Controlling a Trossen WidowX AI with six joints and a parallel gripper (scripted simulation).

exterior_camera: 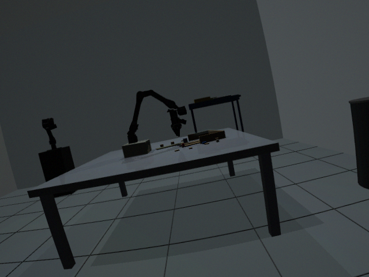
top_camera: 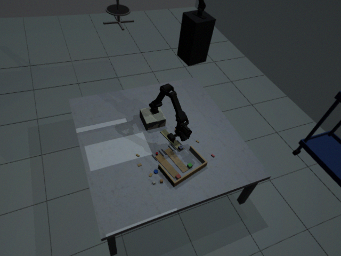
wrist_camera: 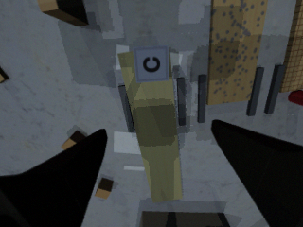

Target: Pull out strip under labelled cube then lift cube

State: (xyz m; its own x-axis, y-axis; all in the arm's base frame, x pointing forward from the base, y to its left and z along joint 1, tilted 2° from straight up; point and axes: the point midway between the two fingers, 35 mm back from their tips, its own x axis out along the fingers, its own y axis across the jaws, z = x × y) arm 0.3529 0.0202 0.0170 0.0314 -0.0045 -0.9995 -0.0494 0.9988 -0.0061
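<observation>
My gripper tip is 50 mm short of the cube and 40 mm above it. The rest, counted from my gripper tip: blue disc 140 mm ahead, 280 mm to the right, 60 mm below; strip 60 mm behind, 10 mm to the right, 60 mm below; red ball 10 mm ahead, 190 mm to the right, 50 mm below.
</observation>
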